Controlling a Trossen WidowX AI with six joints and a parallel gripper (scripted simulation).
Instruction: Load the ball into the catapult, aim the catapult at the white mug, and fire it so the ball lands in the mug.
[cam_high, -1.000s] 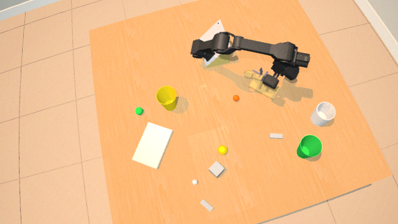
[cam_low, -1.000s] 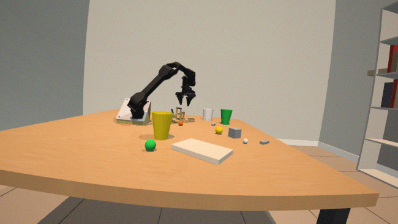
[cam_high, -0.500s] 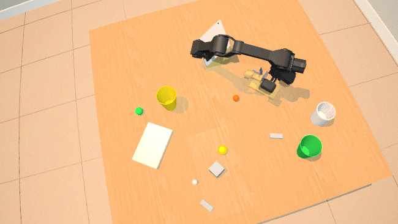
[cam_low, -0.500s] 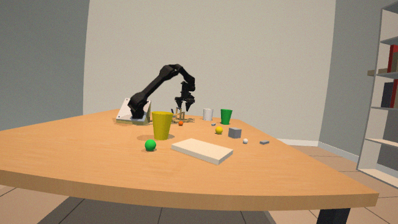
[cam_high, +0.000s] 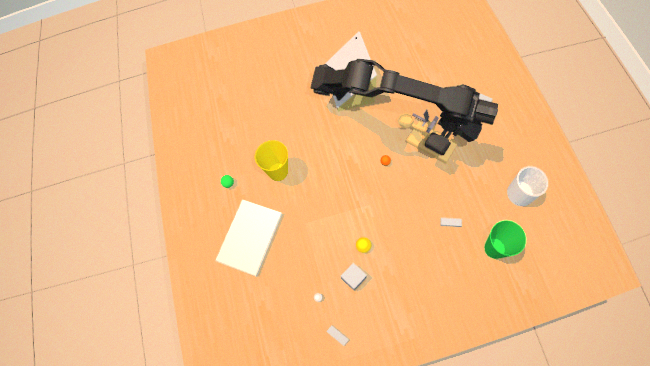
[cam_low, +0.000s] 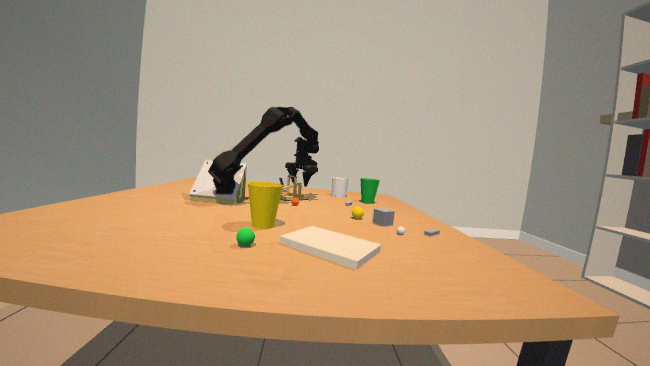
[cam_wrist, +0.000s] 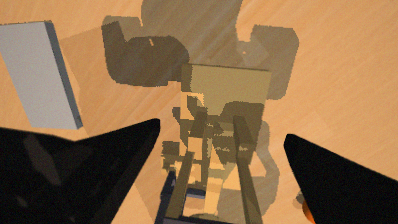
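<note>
The orange ball is 18 cm to the right of my gripper tip, 5 cm below it and 1 cm behind it. Also, from my gripper tip: green cup (35 cm ahead, 3 cm below, 1 cm to the left); then white mug (22 cm ahead, 17 cm to the left, 3 cm below); then wooden catapult (7 cm behind, 4 cm to the right, 1 cm below).
</note>
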